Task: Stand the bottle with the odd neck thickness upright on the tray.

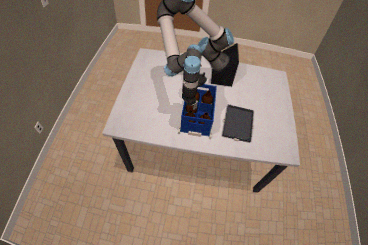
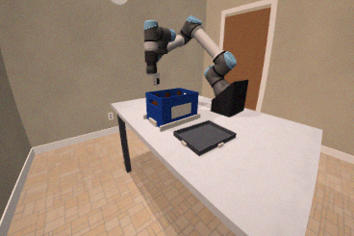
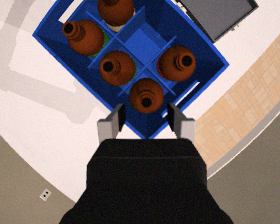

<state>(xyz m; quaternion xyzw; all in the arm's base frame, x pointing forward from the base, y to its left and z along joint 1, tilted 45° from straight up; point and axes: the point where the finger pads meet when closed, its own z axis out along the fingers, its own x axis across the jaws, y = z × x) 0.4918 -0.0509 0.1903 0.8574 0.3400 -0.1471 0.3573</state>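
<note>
The bottle is 15 cm below my hand. Also, from my hand: dark tray 7 cm behind, 32 cm to the left, 23 cm below; then blue crate 9 cm behind, 5 cm to the left, 16 cm below.
</note>
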